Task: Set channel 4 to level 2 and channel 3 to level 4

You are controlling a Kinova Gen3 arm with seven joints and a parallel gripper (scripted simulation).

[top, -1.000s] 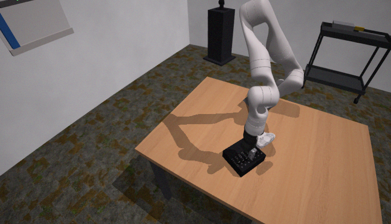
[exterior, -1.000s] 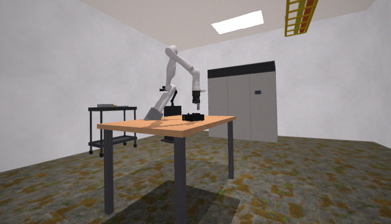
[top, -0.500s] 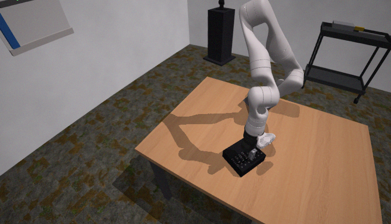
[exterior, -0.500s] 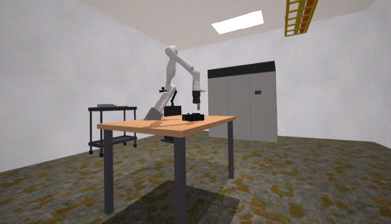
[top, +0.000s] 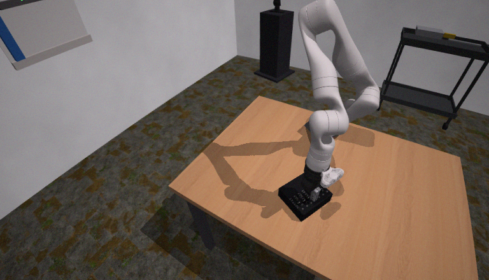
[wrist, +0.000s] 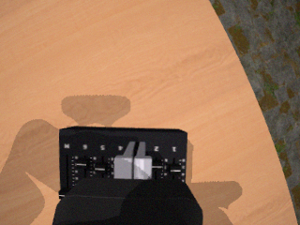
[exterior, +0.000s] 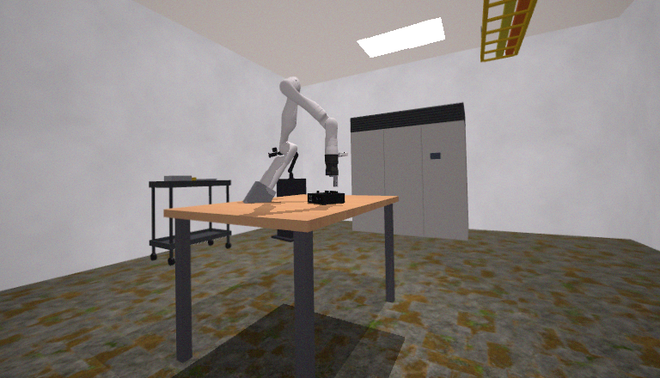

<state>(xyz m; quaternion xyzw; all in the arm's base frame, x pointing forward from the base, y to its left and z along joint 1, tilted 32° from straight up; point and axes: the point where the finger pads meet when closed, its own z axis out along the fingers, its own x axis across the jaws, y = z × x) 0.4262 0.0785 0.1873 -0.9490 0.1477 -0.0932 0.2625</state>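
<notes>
The channel 3 fader is 4 cm below my hand, 2 cm to the right of it and 1 cm behind it. The rest, counted from my hand: channel 4 fader 4 cm below, 3 cm behind, 1 cm to the right.
</notes>
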